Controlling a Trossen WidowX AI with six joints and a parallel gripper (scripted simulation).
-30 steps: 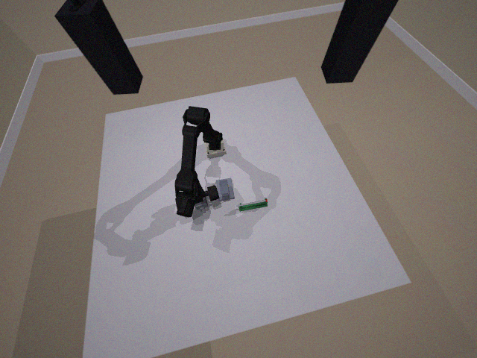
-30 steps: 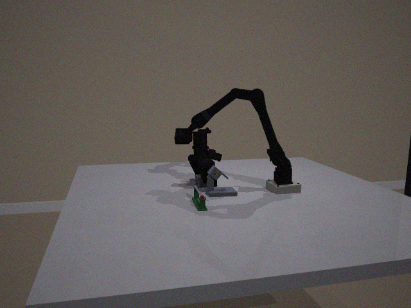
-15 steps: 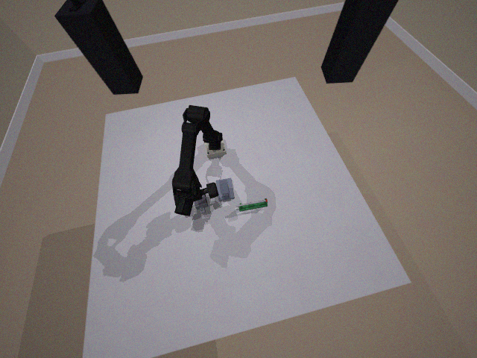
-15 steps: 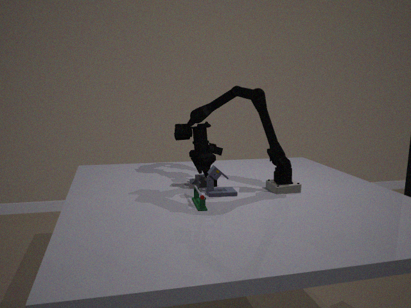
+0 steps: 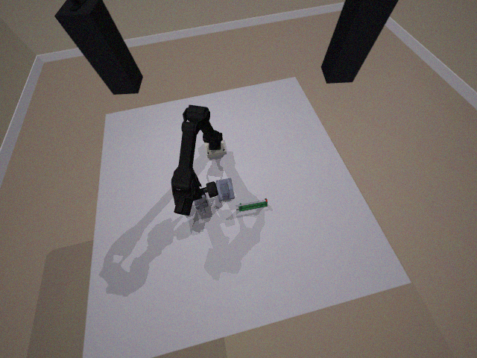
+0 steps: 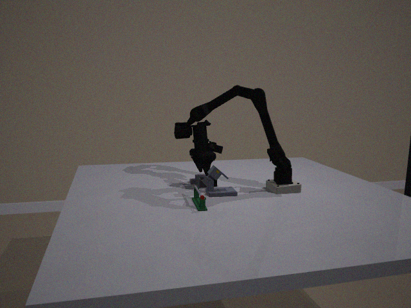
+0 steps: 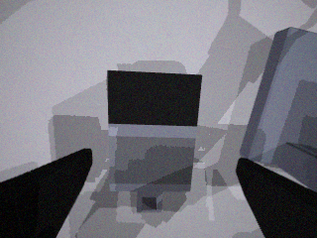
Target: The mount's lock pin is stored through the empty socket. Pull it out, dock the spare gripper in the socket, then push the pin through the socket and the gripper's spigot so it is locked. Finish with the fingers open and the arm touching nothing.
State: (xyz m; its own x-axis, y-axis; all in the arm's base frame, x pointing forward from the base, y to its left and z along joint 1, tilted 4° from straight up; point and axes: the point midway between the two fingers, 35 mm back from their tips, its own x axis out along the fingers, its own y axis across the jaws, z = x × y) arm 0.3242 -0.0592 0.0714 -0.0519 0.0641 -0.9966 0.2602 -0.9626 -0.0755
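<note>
My gripper tip is 1 cm to the left of the spare gripper and 3 cm above it. From my gripper tip the other things lie so: green cradle 3 cm ahead, 25 cm to the left, 3 cm below; then grey mount 5 cm behind, 12 cm to the left.
</note>
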